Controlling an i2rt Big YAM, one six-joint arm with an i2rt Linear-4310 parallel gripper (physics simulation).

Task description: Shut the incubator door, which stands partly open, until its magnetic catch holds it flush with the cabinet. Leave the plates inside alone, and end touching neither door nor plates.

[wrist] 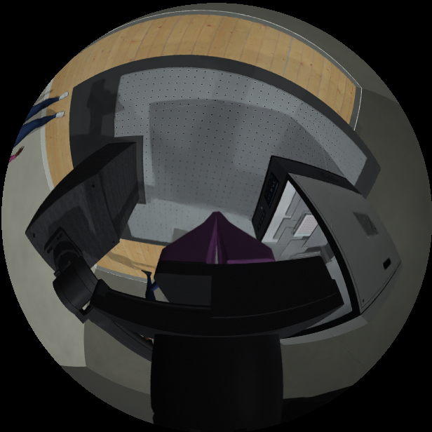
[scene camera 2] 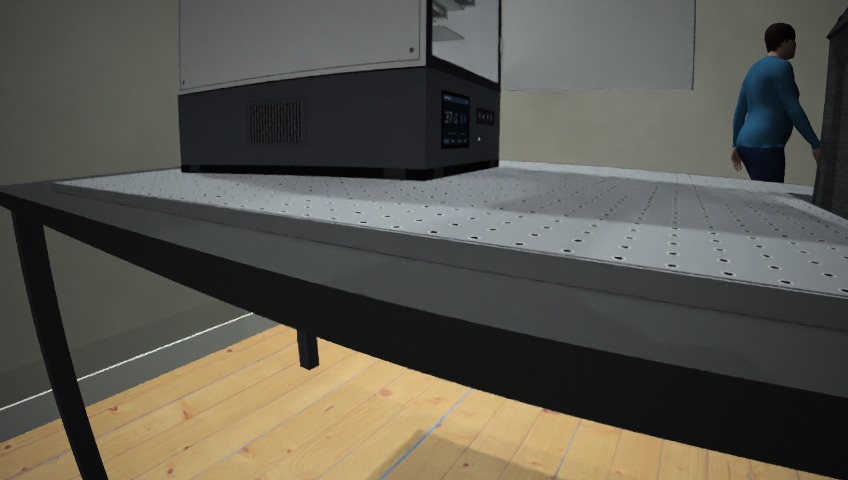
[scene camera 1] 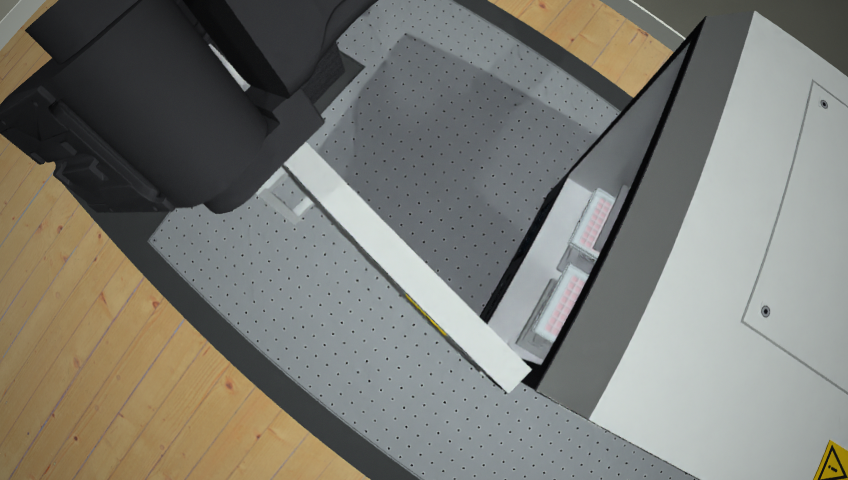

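Note:
The incubator door [scene camera 1: 416, 273] stands wide open as a white bar seen from above in scene camera 1, its handle [scene camera 1: 295, 216] on the outer side. A grey panel [scene camera 2: 595, 41] beside the cabinet in scene camera 2 appears to be the door. The cabinet [scene camera 1: 690, 237] [scene camera 2: 309, 127] [wrist: 345, 220] is at the right in the wrist view. Pink-welled plates [scene camera 1: 559, 309] [scene camera 1: 595, 223] [wrist: 305, 226] sit inside. My gripper [wrist: 216, 217] is shut and empty, its purple fingertips above the table. The arm covers the door's free end in scene camera 1; contact cannot be told.
The perforated table top [scene camera 1: 285, 285] [scene camera 2: 595, 208] [wrist: 200, 130] lies under the door. A dark pedestal [wrist: 100, 195] [scene camera 2: 833, 118] stands across from the cabinet. A person in blue [scene camera 2: 767, 107] is in the background. The arm body [scene camera 1: 160, 113] fills the upper left of scene camera 1.

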